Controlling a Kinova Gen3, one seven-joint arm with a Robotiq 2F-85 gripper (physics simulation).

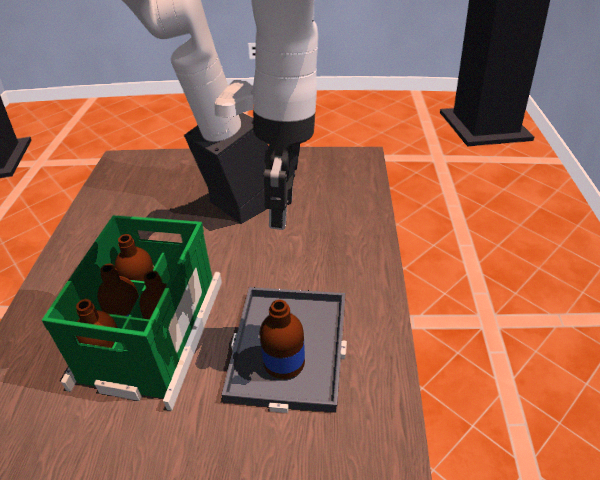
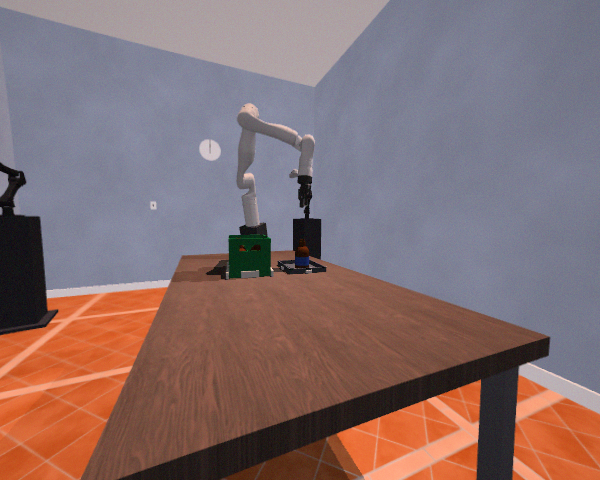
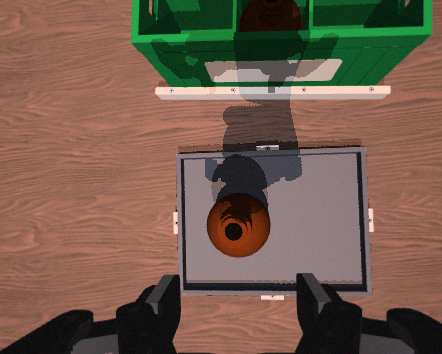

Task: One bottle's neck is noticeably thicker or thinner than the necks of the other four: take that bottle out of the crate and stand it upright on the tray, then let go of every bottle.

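Places are measured from the arm's base along level axes (x up, y right, z ahead), in centimetres.
Pixels of known places: gripper, fingertip midpoint: (image 1: pixel 280 215) (image 2: pixel 303 206) (image 3: pixel 237 294); arm's base at its link origin: (image 1: pixel 221 128) (image 2: pixel 252 224).
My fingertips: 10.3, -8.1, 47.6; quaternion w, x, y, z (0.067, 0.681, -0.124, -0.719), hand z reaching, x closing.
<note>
Ahead of a thing's pixels: the offset from my fingertips to its top centre, as dx, dy, dz. "*": to the spot under its first point. Level surfaces: height alone.
A brown bottle with a blue label @[-16.8, +1.4, +1.2] (image 1: pixel 282 342) (image 2: pixel 301 255) (image 3: pixel 239 225) stands upright on the grey tray @[-30.2, +0.1, -2.4] (image 1: pixel 320 390) (image 2: pixel 320 269) (image 3: pixel 320 225), touching no finger. Several brown bottles, at the back @[* -20.9, +27.0, -17.6] (image 1: pixel 134 264), in the middle (image 1: pixel 117 296), at the right (image 1: pixel 152 300) and at the front @[* -20.1, +31.9, -3.1] (image 1: pixel 97 322), stand in the green crate @[-15.2, +26.3, -10.6] (image 1: pixel 110 362) (image 2: pixel 249 262) (image 3: pixel 280 42). Their lower parts are hidden by its walls and dividers. Differences in neck thickness are hard to judge here. My gripper (image 1: pixel 278 224) (image 2: pixel 303 204) (image 3: pixel 237 294) is open and empty, high above the table, on the robot-base side of the tray.
White blocks @[* -29.8, +16.8, -7.8] (image 1: pixel 195 327) (image 3: pixel 272 93) line the crate's foot, and small white blocks @[* -31.3, +3.6, +10.5] (image 1: pixel 278 407) (image 3: pixel 272 297) sit against the tray's sides. The crate stands beside the tray, across a narrow strip of wooden table @[dx -32.8] (image 1: pixel 320 255). The black robot base (image 1: pixel 232 175) stands at the back.
</note>
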